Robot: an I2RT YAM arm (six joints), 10 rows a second.
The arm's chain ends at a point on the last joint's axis. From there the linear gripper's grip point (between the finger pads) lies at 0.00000 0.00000 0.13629 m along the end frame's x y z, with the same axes.
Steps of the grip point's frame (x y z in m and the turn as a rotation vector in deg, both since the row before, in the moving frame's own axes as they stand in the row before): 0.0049, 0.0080, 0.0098, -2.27, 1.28, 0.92; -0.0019, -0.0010, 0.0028, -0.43, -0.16, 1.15; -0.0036, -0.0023, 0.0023, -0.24, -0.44, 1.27; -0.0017, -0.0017, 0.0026, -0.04, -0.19, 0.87; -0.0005, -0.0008, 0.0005, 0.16, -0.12, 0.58; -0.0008, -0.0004, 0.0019, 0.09, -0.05, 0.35; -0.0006, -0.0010, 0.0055, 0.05, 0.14, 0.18; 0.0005, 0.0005, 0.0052, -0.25, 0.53, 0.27; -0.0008, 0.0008, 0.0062, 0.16, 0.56, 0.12
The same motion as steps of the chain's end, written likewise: 0.0019, 0.0026, 0.0099, -2.27, 1.28, 0.92; -0.0015, -0.0020, 0.0028, -0.43, -0.16, 1.15; -0.0025, -0.0029, 0.0023, -0.24, -0.44, 1.27; -0.0012, -0.0018, 0.0026, -0.04, -0.19, 0.87; -0.0002, -0.0004, 0.0005, 0.16, -0.12, 0.58; -0.0007, -0.0002, 0.0019, 0.09, -0.05, 0.35; -0.0009, -0.0009, 0.0055, 0.05, 0.14, 0.18; -0.0008, -0.0001, 0.0052, -0.25, 0.53, 0.27; -0.0021, 0.0012, 0.0062, 0.16, 0.56, 0.12
